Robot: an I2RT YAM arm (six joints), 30 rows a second.
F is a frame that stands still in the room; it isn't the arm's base.
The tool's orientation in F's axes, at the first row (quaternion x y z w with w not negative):
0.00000, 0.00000, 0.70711, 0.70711
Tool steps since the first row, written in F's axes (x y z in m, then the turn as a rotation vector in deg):
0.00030, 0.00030, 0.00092, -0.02, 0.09, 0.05
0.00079, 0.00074, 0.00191, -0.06, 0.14, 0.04
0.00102, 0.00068, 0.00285, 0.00, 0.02, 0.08
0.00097, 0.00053, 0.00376, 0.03, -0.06, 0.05
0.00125, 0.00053, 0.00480, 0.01, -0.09, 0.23
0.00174, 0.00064, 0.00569, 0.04, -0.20, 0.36
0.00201, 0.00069, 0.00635, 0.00, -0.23, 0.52
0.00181, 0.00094, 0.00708, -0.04, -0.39, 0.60
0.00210, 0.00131, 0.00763, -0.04, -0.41, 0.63
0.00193, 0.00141, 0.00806, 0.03, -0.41, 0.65
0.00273, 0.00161, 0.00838, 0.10, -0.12, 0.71
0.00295, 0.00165, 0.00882, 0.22, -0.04, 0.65
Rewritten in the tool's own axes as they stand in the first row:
0.00030, -0.00030, 0.00092, 0.09, 0.02, 0.05
0.00074, -0.00079, 0.00191, 0.14, 0.06, 0.04
0.00068, -0.00102, 0.00285, 0.02, 0.00, 0.08
0.00053, -0.00097, 0.00376, -0.06, -0.03, 0.05
0.00053, -0.00125, 0.00480, -0.09, -0.01, 0.23
0.00064, -0.00174, 0.00569, -0.20, -0.04, 0.36
0.00069, -0.00201, 0.00635, -0.23, 0.00, 0.52
0.00094, -0.00181, 0.00708, -0.39, 0.04, 0.60
0.00131, -0.00210, 0.00763, -0.41, 0.04, 0.63
0.00141, -0.00193, 0.00806, -0.41, -0.03, 0.65
0.00161, -0.00273, 0.00838, -0.12, -0.10, 0.71
0.00165, -0.00295, 0.00882, -0.04, -0.22, 0.65

